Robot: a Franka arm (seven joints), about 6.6 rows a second.
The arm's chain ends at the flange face. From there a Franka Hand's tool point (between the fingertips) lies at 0.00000 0.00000 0.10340 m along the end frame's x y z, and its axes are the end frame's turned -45 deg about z.
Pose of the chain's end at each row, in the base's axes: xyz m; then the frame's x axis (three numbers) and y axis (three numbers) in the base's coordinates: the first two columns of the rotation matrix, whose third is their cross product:
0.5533 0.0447 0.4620 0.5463 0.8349 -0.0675 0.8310 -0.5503 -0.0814
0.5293 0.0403 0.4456 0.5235 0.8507 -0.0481 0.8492 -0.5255 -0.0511
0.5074 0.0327 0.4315 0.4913 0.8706 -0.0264 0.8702 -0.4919 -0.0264
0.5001 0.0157 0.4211 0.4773 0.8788 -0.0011 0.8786 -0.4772 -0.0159
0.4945 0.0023 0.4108 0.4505 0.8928 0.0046 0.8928 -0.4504 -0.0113
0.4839 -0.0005 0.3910 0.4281 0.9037 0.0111 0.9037 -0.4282 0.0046
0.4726 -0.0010 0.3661 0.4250 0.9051 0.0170 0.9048 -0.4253 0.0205
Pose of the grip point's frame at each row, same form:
0.5424 0.0435 0.3592 -0.2013 0.9795 0.0098 0.9739 0.2012 -0.1053
0.5222 0.0388 0.3425 -0.2303 0.9731 0.0021 0.9706 0.2300 -0.0701
0.5037 0.0317 0.3282 -0.2679 0.9634 0.0000 0.9627 0.2678 -0.0373
0.4986 0.0164 0.3177 -0.2838 0.9588 0.0105 0.9588 0.2840 -0.0120
0.4937 0.0033 0.3074 -0.3128 0.9498 0.0112 0.9499 0.3128 -0.0047
0.4848 0.0003 0.2876 -0.3363 0.9418 0.0046 0.9417 0.3362 0.0111
0.4753 -0.0003 0.2627 -0.3393 0.9407 -0.0025 0.9403 0.3393 0.0265

